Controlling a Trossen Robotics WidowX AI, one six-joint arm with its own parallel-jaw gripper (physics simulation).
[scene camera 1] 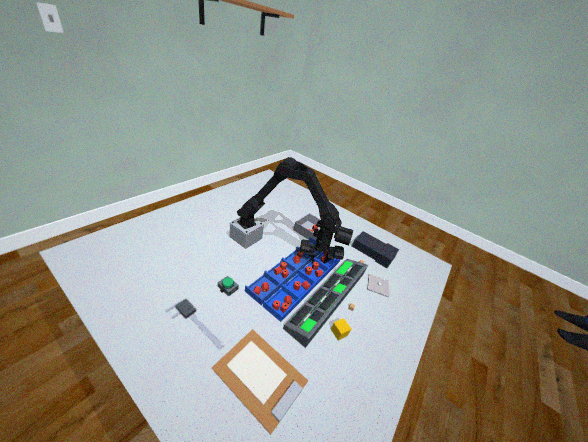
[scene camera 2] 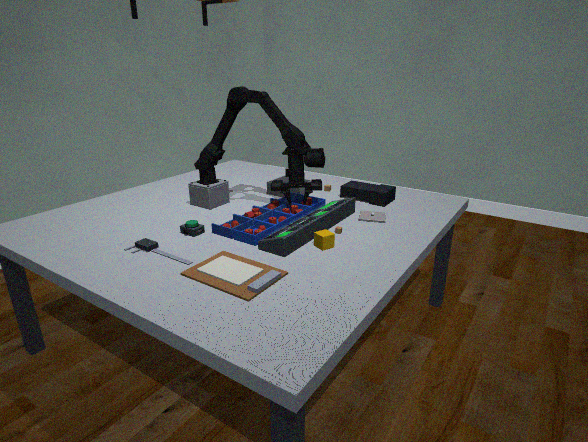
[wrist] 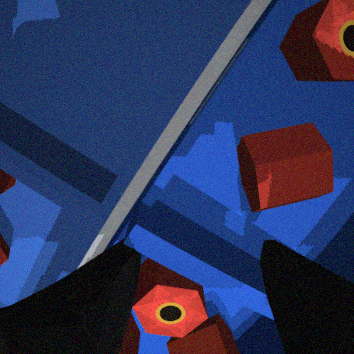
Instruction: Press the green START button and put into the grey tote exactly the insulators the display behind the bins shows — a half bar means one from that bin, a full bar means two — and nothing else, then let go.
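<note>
The green START button (scene camera 1: 228,282) (scene camera 2: 192,223) stands left of the blue bins (scene camera 1: 270,312) (scene camera 2: 235,237), which hold red insulators. The display (scene camera 1: 296,333) (scene camera 2: 274,247) behind the bins shows three green bars; the farthest looks longest. My gripper (scene camera 1: 321,257) (scene camera 2: 298,203) (wrist: 201,248) is open, low in a far bin of the display-side row. In the wrist view an upright red insulator (wrist: 171,312) is between the fingers, nearer the left one, with a gap to the right. Another insulator (wrist: 210,340) lies against it. The grey tote (scene camera 1: 302,231) (scene camera 2: 276,186) is beyond the bins; red shows inside it.
A lying insulator (wrist: 287,167) is across the divider. A dark box (scene camera 1: 375,249) (scene camera 2: 367,193), a pale plate (scene camera 1: 378,285) (scene camera 2: 372,216) and a yellow cube (scene camera 1: 341,329) (scene camera 2: 324,240) are beyond the display. A caliper (scene camera 1: 186,308) (scene camera 2: 146,244) and clipboard (scene camera 1: 237,345) (scene camera 2: 225,256) lie nearer.
</note>
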